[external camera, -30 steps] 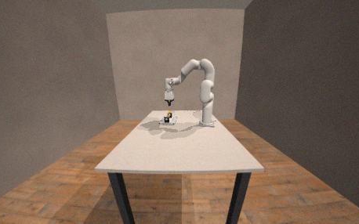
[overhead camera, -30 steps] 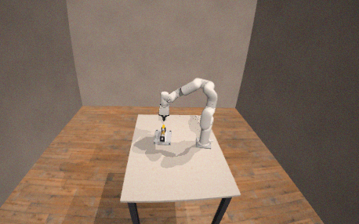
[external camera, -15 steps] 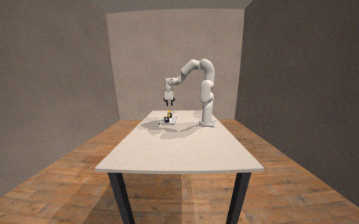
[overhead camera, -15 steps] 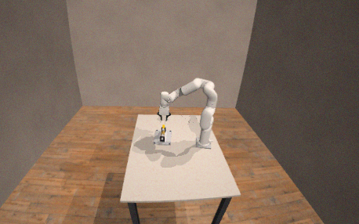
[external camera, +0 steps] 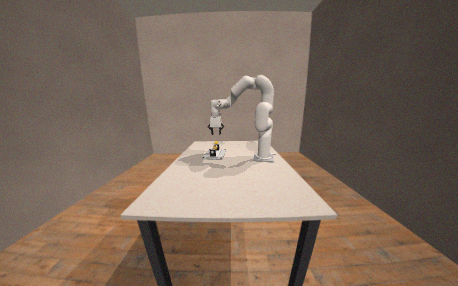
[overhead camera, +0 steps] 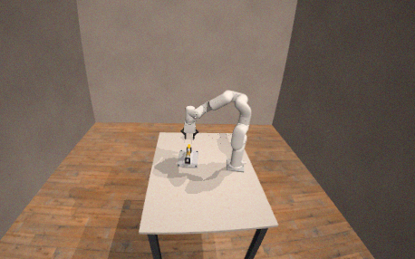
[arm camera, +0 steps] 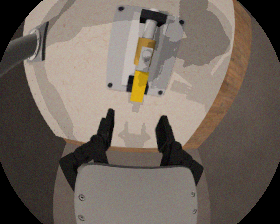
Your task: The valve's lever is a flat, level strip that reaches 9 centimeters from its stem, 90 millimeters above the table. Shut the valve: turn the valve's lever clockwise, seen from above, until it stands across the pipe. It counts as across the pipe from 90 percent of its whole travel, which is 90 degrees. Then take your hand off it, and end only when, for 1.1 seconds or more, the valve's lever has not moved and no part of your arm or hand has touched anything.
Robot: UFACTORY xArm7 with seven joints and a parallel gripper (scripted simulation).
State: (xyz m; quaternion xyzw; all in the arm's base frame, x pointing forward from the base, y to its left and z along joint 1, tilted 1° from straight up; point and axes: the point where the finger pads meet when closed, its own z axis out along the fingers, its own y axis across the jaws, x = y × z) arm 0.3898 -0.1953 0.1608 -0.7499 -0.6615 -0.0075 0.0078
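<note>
My hand is 10 mm short of the yellow lever, 40 mm to the right of it and 80 mm above it.
</note>
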